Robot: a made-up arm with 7 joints. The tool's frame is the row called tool. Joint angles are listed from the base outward.
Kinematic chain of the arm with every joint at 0, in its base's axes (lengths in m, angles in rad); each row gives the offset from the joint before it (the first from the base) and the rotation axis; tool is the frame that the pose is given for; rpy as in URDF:
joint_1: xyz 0 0 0.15 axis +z
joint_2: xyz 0 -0.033 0.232 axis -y
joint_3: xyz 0 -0.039 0.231 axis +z
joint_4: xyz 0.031 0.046 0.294 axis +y
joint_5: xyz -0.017 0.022 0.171 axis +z
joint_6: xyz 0 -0.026 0.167 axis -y
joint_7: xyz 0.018 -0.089 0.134 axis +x
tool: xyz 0 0 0 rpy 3.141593 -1.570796 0
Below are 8 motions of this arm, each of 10 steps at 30 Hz.
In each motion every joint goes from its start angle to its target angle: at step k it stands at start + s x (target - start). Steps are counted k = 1, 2, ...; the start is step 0. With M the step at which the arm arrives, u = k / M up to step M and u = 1 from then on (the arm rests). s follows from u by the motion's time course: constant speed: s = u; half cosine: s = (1 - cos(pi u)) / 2; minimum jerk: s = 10 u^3 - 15 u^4 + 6 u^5.
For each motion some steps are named. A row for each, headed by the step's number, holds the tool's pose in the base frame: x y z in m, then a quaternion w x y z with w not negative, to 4 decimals.
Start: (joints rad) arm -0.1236 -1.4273 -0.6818 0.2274 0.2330 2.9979 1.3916
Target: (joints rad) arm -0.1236 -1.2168 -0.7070 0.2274 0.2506 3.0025 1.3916
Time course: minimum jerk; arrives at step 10
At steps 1, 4, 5, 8, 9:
1: 0.7034 -0.2341 0.4809 0.5082 -0.2188 -0.0843 -0.8287
4: 0.6952 -0.2336 0.5278 0.5037 -0.1940 -0.1055 -0.8352
5: 0.6890 -0.2332 0.5552 0.5007 -0.1792 -0.1179 -0.8387
8: 0.6695 -0.2316 0.6205 0.4925 -0.1431 -0.1477 -0.8457
9: 0.6670 -0.2314 0.6277 0.4915 -0.1391 -0.1510 -0.8463

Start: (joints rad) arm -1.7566 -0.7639 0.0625 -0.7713 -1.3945 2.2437 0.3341
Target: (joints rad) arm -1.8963 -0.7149 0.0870 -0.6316 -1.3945 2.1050 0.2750
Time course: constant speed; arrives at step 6
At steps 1, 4, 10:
1: 0.0251 -0.2367 1.0223 0.9411 0.0450 0.2939 0.1613
4: 0.0090 -0.2396 1.0476 0.9578 0.0627 0.2498 0.1274
10: -0.0021 -0.2413 1.0641 0.9672 0.0739 0.2200 0.1033

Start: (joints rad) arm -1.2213 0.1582 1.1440 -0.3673 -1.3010 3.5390 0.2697
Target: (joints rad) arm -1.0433 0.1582 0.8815 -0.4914 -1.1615 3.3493 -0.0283
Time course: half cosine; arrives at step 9
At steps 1, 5, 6, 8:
1: -0.2579 0.0899 1.0380 0.3583 -0.6858 0.5628 0.2906
5: -0.2700 0.0904 1.0182 0.4046 -0.7425 0.4596 0.2715
6: -0.2732 0.0905 1.0124 0.4167 -0.7567 0.4285 0.2648
8: -0.2774 0.0908 1.0046 0.4319 -0.7742 0.3861 0.2550

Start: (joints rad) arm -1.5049 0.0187 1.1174 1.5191 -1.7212 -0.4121 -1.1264
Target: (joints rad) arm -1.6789 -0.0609 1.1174 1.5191 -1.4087 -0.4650 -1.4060
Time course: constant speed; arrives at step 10
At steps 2, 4, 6, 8, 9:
2: 0.3651 -0.1891 1.0686 0.4096 0.6802 0.0844 -0.6020
4: 0.3540 -0.2200 1.0612 0.3561 0.7016 0.1060 -0.6080
6: 0.3413 -0.2500 1.0527 0.3022 0.7215 0.1278 -0.6098
8: 0.3271 -0.2788 1.0433 0.2481 0.7397 0.1500 -0.6072
9: 0.3195 -0.2927 1.0383 0.2212 0.7482 0.1611 -0.6044

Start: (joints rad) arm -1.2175 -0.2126 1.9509 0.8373 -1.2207 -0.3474 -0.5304
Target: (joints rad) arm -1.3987 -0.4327 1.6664 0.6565 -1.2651 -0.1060 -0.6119
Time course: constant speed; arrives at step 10
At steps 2, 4, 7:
2: 0.2504 -0.0942 1.2913 0.3749 0.8838 0.1926 0.2032
4: 0.2506 -0.1611 1.2912 0.3726 0.8920 0.1516 0.2062
7: 0.2393 -0.2593 1.2847 0.3736 0.8999 0.0891 0.2065

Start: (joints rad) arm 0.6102 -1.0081 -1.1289 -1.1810 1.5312 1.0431 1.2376
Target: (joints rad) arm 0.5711 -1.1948 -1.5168 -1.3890 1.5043 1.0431 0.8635
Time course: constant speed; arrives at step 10
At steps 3, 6, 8, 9, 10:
3: 0.3486 0.5210 0.8761 0.6556 -0.6183 -0.3739 -0.2194
6: 0.3551 0.5510 0.8026 0.5912 -0.6328 -0.4341 -0.2481
8: 0.3589 0.5670 0.7506 0.5470 -0.6383 -0.4755 -0.2595
9: 0.3606 0.5737 0.7239 0.5247 -0.6396 -0.4965 -0.2629
10: 0.3622 0.5794 0.6967 0.5025 -0.6400 -0.5175 -0.2648

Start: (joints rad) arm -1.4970 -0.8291 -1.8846 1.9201 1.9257 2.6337 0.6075
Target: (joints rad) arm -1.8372 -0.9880 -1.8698 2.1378 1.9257 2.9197 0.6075
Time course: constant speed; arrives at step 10
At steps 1, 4, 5, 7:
1: -0.2639 -0.2408 0.6239 0.8039 -0.5586 0.0788 0.1885
4: -0.2747 -0.2302 0.5980 0.8337 -0.5278 0.1311 0.0961
5: -0.2786 -0.2265 0.5893 0.8415 -0.5156 0.1480 0.0649
7: -0.2869 -0.2186 0.5718 0.8537 -0.4885 0.1806 0.0021

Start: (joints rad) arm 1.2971 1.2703 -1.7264 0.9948 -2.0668 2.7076 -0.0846
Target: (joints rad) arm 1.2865 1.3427 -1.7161 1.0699 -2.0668 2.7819 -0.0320
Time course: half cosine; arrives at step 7
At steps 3, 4, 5, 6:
3: 0.0866 -0.6956 0.7231 0.4691 0.3103 0.2874 0.7753
4: 0.0850 -0.6995 0.7107 0.4543 0.3064 0.2833 0.7871
5: 0.0835 -0.7029 0.6995 0.4410 0.3025 0.2795 0.7974
6: 0.0826 -0.7052 0.6917 0.4318 0.2997 0.2767 0.8045

